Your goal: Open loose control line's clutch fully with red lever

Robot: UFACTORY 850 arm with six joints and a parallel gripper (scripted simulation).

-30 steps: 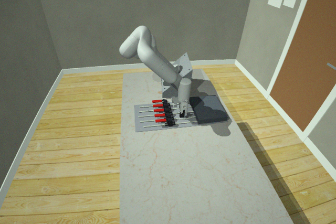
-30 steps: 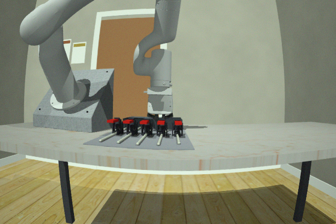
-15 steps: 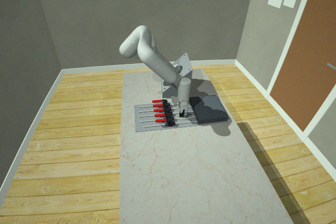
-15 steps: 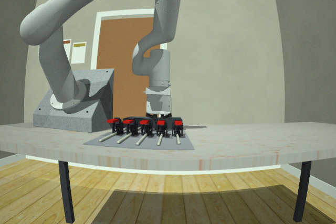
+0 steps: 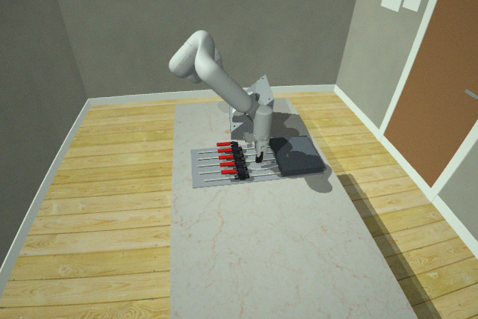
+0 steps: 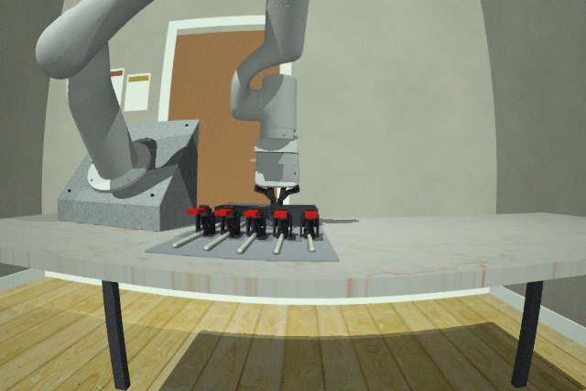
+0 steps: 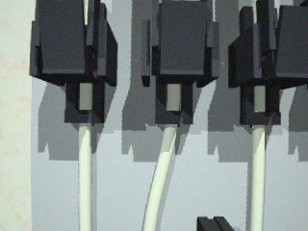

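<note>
The grey plate is 20 mm behind my hand, 250 mm to the right of it and 50 mm below it.
</note>
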